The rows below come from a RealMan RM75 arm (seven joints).
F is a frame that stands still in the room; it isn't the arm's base.
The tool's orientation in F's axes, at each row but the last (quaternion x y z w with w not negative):
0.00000 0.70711 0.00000 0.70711
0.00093 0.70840 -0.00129 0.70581
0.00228 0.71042 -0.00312 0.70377
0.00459 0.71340 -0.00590 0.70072
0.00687 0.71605 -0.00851 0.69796
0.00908 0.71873 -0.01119 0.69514
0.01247 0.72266 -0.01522 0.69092
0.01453 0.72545 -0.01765 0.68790
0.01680 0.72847 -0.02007 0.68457
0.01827 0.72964 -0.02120 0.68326
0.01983 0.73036 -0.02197 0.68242
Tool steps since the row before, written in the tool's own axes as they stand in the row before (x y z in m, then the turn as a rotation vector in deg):
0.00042 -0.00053 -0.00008 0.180 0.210 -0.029
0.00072 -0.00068 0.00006 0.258 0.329 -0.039
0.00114 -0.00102 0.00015 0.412 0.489 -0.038
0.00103 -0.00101 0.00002 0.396 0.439 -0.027
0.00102 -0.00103 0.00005 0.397 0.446 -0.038
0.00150 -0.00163 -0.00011 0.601 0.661 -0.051
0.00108 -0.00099 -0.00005 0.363 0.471 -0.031
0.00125 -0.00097 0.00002 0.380 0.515 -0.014
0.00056 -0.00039 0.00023 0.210 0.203 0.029
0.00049 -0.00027 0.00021 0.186 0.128 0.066
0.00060 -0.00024 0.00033 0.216 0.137 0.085
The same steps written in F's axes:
-0.00008 -0.00053 -0.00042 -0.029 0.210 -0.180
0.00006 -0.00068 -0.00072 -0.039 0.329 -0.258
0.00013 -0.00102 -0.00114 -0.038 0.489 -0.412
-0.00001 -0.00101 -0.00103 -0.028 0.439 -0.396
0.00000 -0.00103 -0.00102 -0.038 0.446 -0.397
-0.00021 -0.00163 -0.00149 -0.052 0.661 -0.601
-0.00014 -0.00099 -0.00107 -0.029 0.471 -0.363
-0.00009 -0.00097 -0.00124 -0.011 0.514 -0.382
0.00017 -0.00040 -0.00057 0.026 0.201 -0.213
0.00016 -0.00028 -0.00050 0.061 0.124 -0.191
0.00027 -0.00026 -0.00062 0.078 0.132 -0.222

